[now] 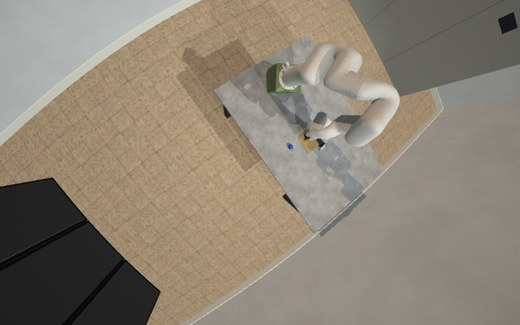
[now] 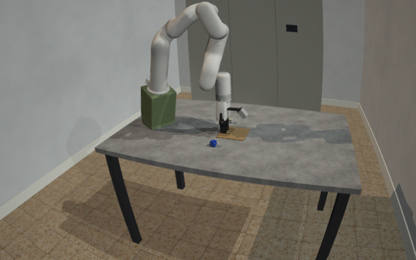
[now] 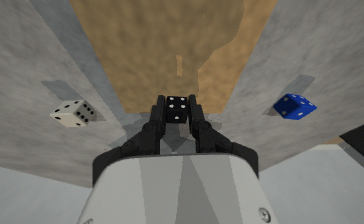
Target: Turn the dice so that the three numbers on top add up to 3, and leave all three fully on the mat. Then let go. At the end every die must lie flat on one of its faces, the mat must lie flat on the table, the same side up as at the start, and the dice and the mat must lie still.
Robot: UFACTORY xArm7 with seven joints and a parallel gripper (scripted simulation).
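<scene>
Now: hand 1 cm above the black die. From my hand the other things lie so: tan mat: 5 cm ahead, 2 cm below; white die: 13 cm to the left, 1 cm below, 1 cm behind; blue die: 16 cm to the right, 1 cm below.
</scene>
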